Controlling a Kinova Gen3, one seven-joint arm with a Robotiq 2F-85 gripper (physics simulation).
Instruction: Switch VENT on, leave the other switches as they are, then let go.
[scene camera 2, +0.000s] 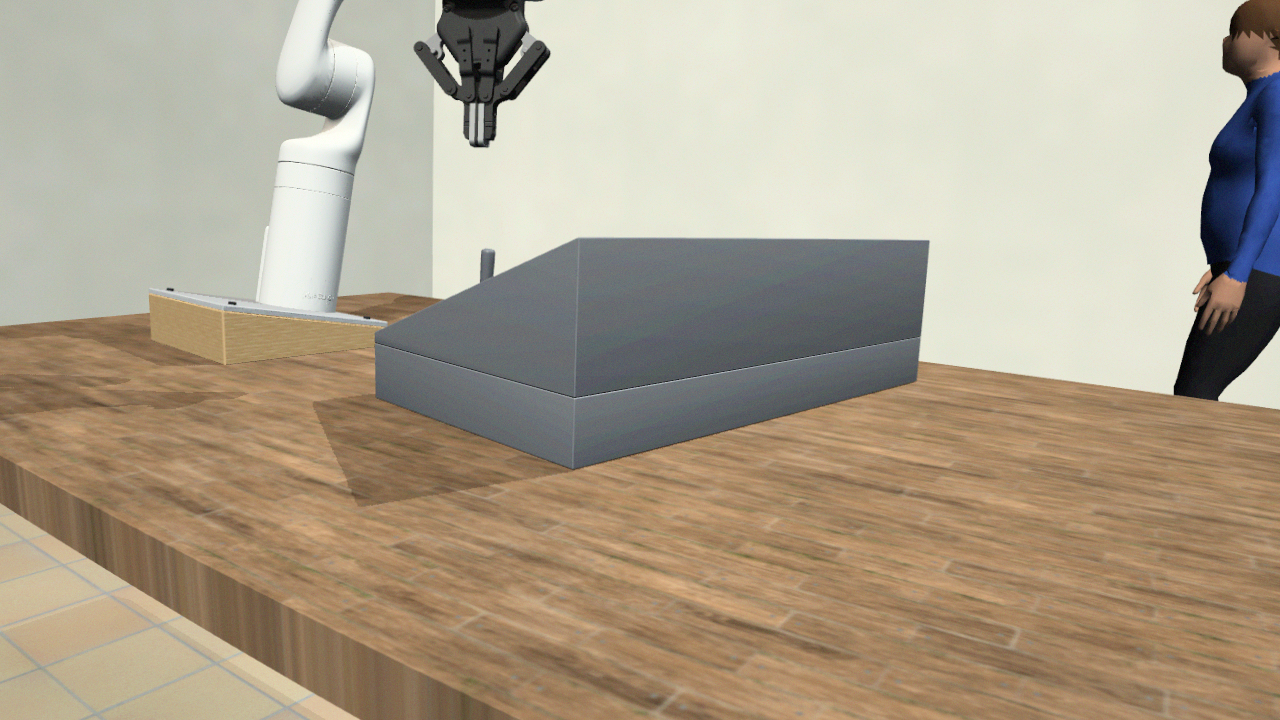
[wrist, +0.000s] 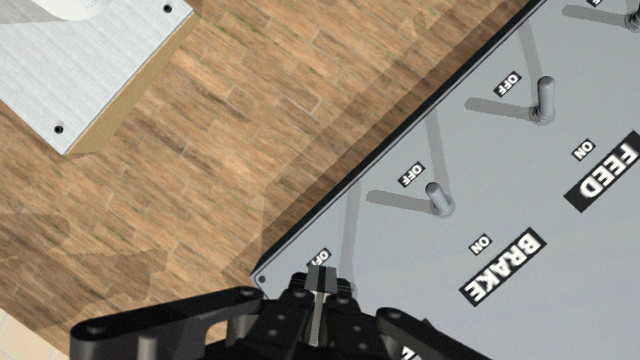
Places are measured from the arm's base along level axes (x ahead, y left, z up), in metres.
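Pixels of known places: gripper, between the fingertips: (scene camera 2: 479, 146) (wrist: 319, 284); arm's base, origin of its link: (scene camera 2: 297, 307).
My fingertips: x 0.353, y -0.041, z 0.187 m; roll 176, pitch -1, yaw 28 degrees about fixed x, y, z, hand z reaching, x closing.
Observation:
Ahead of a thing's pixels: the offset from my fingertips to its top centre. "*": to the spot under its first point. Level surfaces: height alone.
The grey switch panel (scene camera 2: 751, 313) (wrist: 560, 300) stands on the table, with a sloping top. My gripper (scene camera 2: 479, 143) (wrist: 319, 284) is shut and empty, pointing down, well above the panel. In the scene view one lever {0.057 m ahead, 0.047 m right, 0.090 m down} (scene camera 2: 486, 264) rises nearly upright above the slope, below the fingers and apart from them; its label does not show. In the wrist view the gripper covers the corner by an OFF label {* 0.021 m ahead, 0.038 m right, 0.153 m down} (wrist: 319, 257). The VENT name is not readable and no lever shows there. The BRAKE lever {0.065 m ahead, 0.074 m left, 0.099 m down} (wrist: 437, 197) and FEED lever {0.085 m ahead, 0.192 m left, 0.099 m down} (wrist: 546, 97) stand alongside; their exact settings are hard to tell.
The robot's base plate (scene camera 2: 268, 311) (wrist: 100, 75) lies beyond the panel's low edge. Part of another lever {* 0.115 m ahead, 0.302 m left, 0.134 m down} (wrist: 634, 20) shows at the upper right of the wrist view. The wooden table {0.225 m down} (scene camera 2: 805, 537) (wrist: 225, 165) carries the panel. A person (scene camera 2: 1244, 179) stands behind at the right.

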